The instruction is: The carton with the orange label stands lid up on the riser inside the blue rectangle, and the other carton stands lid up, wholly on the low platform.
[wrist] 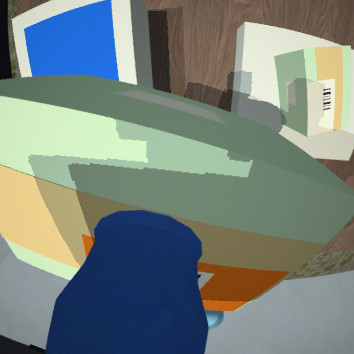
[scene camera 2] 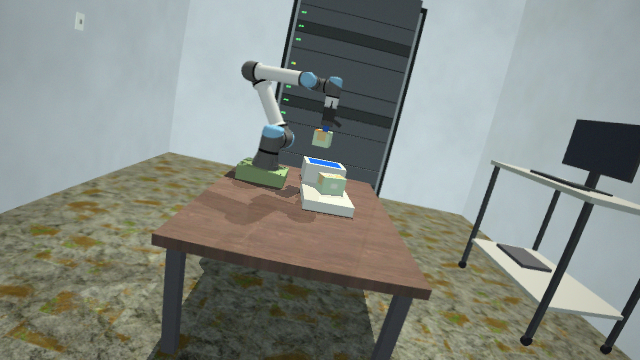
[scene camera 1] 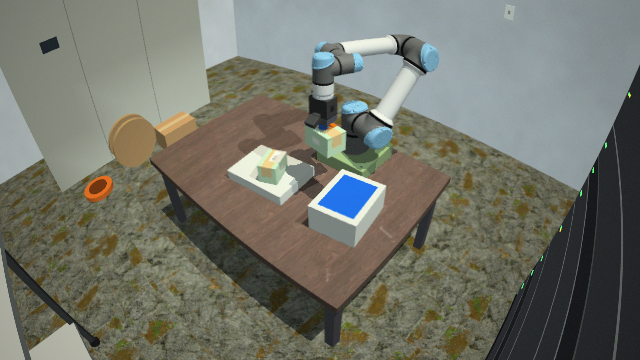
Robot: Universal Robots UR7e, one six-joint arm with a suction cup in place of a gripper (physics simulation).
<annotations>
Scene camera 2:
white riser with blue rectangle: 311, 167, on the table
low white platform: 311, 199
</annotations>
